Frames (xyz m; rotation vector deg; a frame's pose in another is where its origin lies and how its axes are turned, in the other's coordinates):
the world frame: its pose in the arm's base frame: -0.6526 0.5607 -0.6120 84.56 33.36 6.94
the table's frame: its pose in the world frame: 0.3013 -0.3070 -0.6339 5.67 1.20 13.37
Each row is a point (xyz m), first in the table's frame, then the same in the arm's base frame.
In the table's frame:
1: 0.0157 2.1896 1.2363
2: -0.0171 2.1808 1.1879
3: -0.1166 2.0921 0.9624
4: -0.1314 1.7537 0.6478
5: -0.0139 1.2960 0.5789
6: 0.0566 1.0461 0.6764
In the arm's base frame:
1: 0.0376 -0.0371 1.0425
2: -0.0139 -0.0079 1.0414
3: -0.2109 0.1555 0.9858
4: -0.3985 0.4547 0.6875
5: -0.3734 0.6028 0.2342
6: -0.2949 0.5660 -0.0293

